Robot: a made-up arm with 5 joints. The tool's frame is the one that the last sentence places.
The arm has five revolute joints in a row. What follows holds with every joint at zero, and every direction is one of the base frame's.
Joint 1 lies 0.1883 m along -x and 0.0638 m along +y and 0.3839 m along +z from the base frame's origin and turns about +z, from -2.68 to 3.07 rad.
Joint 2 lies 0.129 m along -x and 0.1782 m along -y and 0.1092 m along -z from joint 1 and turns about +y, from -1.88 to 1.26 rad.
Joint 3 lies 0.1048 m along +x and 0.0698 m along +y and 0.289 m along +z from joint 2 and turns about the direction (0.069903, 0.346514, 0.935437), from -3 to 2.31 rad.
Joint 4 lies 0.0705 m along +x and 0.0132 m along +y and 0.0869 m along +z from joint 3 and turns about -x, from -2.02 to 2.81 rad.
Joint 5 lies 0.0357 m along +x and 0.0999 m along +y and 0.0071 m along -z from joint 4 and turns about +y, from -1.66 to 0.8 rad.
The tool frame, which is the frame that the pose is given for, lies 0.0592 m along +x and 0.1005 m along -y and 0.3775 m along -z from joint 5; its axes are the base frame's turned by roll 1.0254, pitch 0.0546 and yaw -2.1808 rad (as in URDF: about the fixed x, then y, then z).
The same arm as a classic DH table. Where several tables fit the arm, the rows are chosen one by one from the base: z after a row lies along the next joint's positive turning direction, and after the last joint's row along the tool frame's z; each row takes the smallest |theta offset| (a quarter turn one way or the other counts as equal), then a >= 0, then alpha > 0; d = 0 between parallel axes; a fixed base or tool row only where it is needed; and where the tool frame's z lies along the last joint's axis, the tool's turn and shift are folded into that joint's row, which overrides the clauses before.
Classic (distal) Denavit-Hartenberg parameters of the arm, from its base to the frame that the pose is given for. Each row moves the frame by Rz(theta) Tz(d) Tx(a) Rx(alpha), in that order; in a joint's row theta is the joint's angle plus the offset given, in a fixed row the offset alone. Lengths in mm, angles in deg.
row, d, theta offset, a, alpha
base (fixed), 0.0, -18.72, -198.8, 0.00
joint 1, 274.7, 18.72, -129.0, -90.00
joint 2, -217.7, 4.27, 83.0, 69.73
joint 3, 401.8, 88.52, -17.8, -94.01
joint 4, -100.2, 69.67, 7.1, 90.00
joint 5, 141.3, 35.85, 271.3, -62.19
tool (fixed), -304.2, 67.71, 0.0, 0.00
Joint limits (deg, base to tool): -153.55..175.90 -107.72..72.19 -171.89..132.35 -115.74..161.00 -95.11..45.84

